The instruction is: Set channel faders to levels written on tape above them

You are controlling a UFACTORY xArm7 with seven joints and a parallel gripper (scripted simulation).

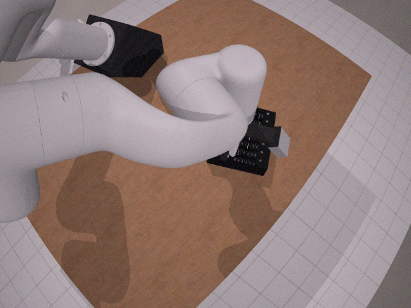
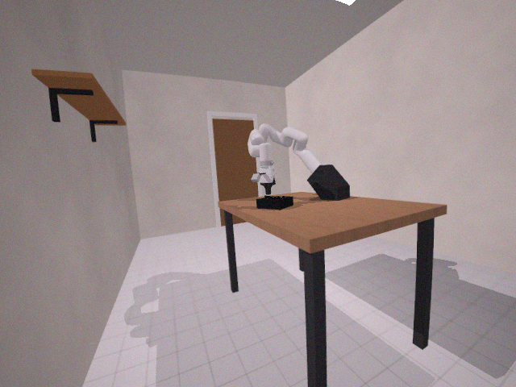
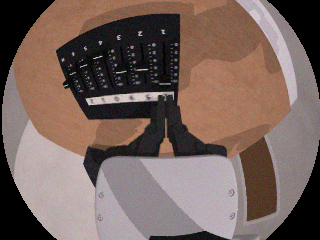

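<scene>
Right now my hand is 2 cm short of the fader, 2 cm to the right of it and 3 cm above it. The rest, counted from my hand: master fader cap (4 cm behind, 14 cm to the left, 3 cm below); then channel fader cap (1 cm ahead, 6 cm to the left, 3 cm below).
</scene>
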